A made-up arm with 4 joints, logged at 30 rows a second.
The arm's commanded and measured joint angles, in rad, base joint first. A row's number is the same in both.
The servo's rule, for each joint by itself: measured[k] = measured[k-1] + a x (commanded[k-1-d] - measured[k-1]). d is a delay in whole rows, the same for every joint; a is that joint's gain. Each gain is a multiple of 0.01, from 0.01 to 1. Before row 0 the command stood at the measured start. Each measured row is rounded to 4 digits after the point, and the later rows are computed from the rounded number. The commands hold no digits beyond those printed.
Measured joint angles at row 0:
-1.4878 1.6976 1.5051 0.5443
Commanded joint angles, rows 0 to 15:
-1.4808 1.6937 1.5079 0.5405
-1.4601 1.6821 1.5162 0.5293
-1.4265 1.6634 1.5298 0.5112
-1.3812 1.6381 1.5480 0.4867
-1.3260 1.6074 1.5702 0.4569
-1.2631 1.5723 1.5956 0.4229
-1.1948 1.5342 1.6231 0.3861
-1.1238 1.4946 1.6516 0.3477
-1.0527 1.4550 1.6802 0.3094
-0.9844 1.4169 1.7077 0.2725
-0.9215 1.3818 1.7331 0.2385
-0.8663 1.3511 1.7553 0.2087
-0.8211 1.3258 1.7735 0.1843
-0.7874 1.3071 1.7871 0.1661
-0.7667 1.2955 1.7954 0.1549
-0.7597 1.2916 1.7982 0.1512
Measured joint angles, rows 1 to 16:
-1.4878 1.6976 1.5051 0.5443
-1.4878 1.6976 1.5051 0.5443
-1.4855 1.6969 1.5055 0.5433
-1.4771 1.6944 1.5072 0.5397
-1.4604 1.6891 1.5108 0.5323
-1.4343 1.6804 1.5168 0.5204
-1.3986 1.6680 1.5253 0.5039
-1.3539 1.6517 1.5365 0.4828
-1.3014 1.6317 1.5504 0.4577
-1.2428 1.6084 1.5666 0.4291
-1.1801 1.5823 1.5848 0.3980
-1.1155 1.5542 1.6045 0.3654
-1.0515 1.5249 1.6251 0.3324
-0.9904 1.4954 1.6459 0.3002
-0.9345 1.4666 1.6663 0.2701
-0.8860 1.4395 1.6856 0.2431
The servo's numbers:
d 2
a 0.33 0.17 0.16 0.26

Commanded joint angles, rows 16 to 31:
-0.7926 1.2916 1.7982 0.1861
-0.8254 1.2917 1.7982 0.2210
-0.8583 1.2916 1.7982 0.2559
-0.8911 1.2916 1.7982 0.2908
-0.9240 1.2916 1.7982 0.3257
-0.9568 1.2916 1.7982 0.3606
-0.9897 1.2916 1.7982 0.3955
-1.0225 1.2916 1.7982 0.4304
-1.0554 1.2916 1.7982 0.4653
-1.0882 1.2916 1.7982 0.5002
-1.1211 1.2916 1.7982 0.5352
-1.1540 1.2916 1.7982 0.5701
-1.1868 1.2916 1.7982 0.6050
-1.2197 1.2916 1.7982 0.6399
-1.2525 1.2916 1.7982 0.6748
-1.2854 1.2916 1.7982 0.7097
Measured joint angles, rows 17 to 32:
-0.8466 1.4150 1.7032 0.2202
-0.8179 1.3940 1.7184 0.2023
-0.8096 1.3766 1.7312 0.1981
-0.8148 1.3622 1.7419 0.2041
-0.8292 1.3502 1.7509 0.2176
-0.8496 1.3402 1.7585 0.2366
-0.8742 1.3319 1.7649 0.2598
-0.9015 1.3250 1.7702 0.2860
-0.9306 1.3193 1.7747 0.3145
-0.9609 1.3146 1.7785 0.3446
-0.9921 1.3107 1.7817 0.3760
-1.0238 1.3075 1.7843 0.4083
-1.0559 1.3048 1.7865 0.4413
-1.0883 1.3026 1.7884 0.4748
-1.1208 1.3007 1.7900 0.5087
-1.1534 1.2992 1.7913 0.5428

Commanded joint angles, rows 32 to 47:
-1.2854 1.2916 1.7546 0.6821
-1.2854 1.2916 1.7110 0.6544
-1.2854 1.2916 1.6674 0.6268
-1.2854 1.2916 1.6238 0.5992
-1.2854 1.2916 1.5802 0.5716
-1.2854 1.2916 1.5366 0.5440
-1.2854 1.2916 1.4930 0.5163
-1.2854 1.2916 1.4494 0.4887
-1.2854 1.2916 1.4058 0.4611
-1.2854 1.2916 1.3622 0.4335
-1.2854 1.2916 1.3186 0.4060
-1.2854 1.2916 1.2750 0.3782
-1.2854 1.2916 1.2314 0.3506
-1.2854 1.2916 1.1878 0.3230
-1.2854 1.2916 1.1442 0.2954
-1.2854 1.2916 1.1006 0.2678
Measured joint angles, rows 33 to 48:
-1.1861 1.2979 1.7924 0.5771
-1.2189 1.2968 1.7933 0.6116
-1.2408 1.2959 1.7871 0.6299
-1.2555 1.2952 1.7749 0.6363
-1.2654 1.2946 1.7577 0.6338
-1.2720 1.2941 1.7363 0.6248
-1.2764 1.2937 1.7113 0.6110
-1.2794 1.2933 1.6833 0.5936
-1.2814 1.2930 1.6529 0.5735
-1.2827 1.2928 1.6203 0.5515
-1.2836 1.2926 1.5860 0.5280
-1.2842 1.2924 1.5502 0.5034
-1.2846 1.2923 1.5131 0.4781
-1.2849 1.2922 1.4750 0.4521
-1.2851 1.2921 1.4360 0.4257
-1.2852 1.2920 1.3963 0.3990

